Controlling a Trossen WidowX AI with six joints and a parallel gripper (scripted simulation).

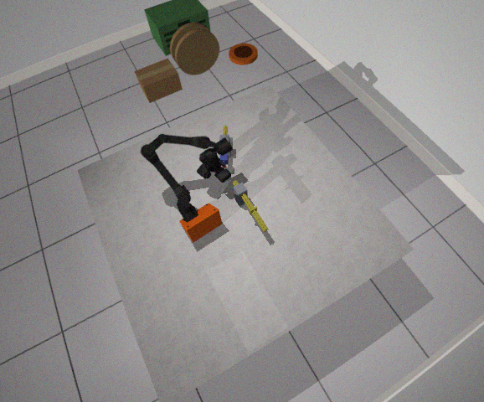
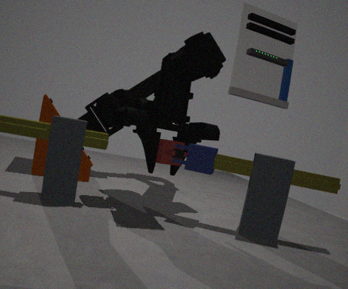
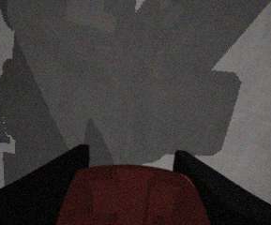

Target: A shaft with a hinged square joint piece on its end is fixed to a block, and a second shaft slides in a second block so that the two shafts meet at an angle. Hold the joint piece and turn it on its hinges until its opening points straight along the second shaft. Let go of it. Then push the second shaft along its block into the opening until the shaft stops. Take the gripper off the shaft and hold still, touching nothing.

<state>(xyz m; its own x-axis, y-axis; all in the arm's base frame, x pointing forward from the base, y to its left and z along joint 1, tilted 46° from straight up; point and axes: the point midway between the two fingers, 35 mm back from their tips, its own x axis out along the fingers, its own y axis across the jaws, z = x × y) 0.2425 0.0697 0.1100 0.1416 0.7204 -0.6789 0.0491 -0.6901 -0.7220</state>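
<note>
Now: the red square joint piece 1 cm ahead of my gripper tip and 4 cm above it.
</note>
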